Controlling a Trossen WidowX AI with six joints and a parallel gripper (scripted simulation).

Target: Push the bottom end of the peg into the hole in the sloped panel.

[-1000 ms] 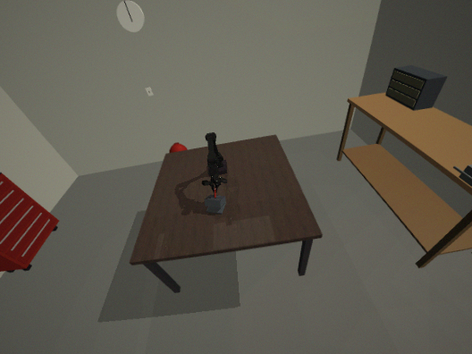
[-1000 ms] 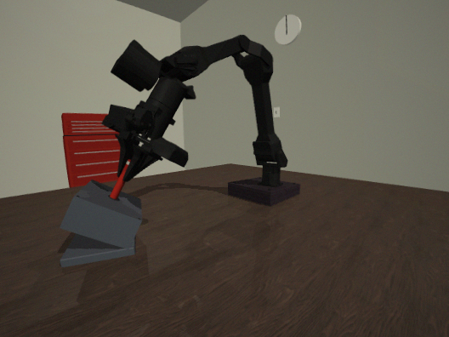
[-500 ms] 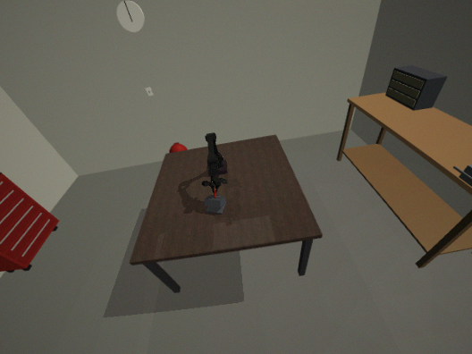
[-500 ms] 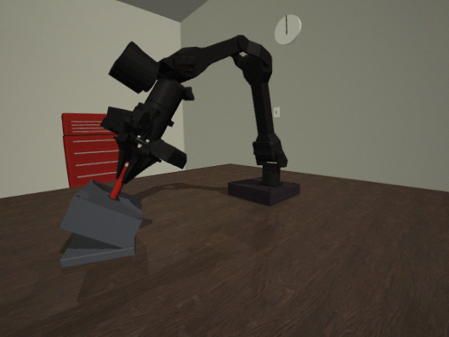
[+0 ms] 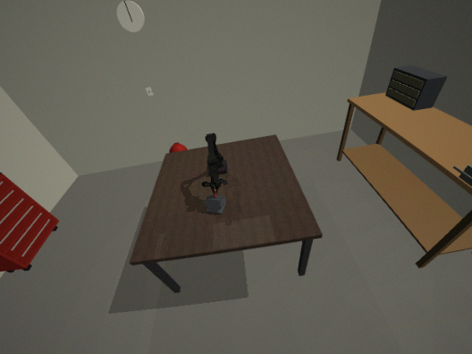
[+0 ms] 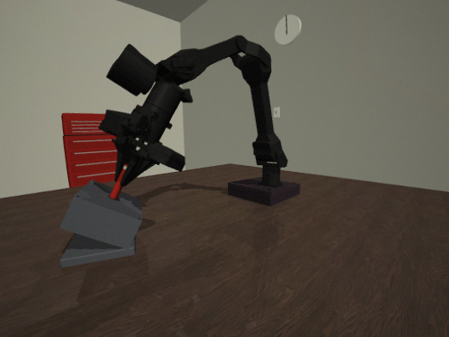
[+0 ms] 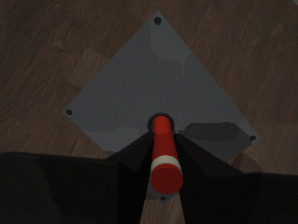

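The grey sloped panel block is 20 mm ahead of my gripper tip, 10 mm to the right of it and 50 mm below it. Round my gripper tip: red peg (10 mm behind, 10 mm above).
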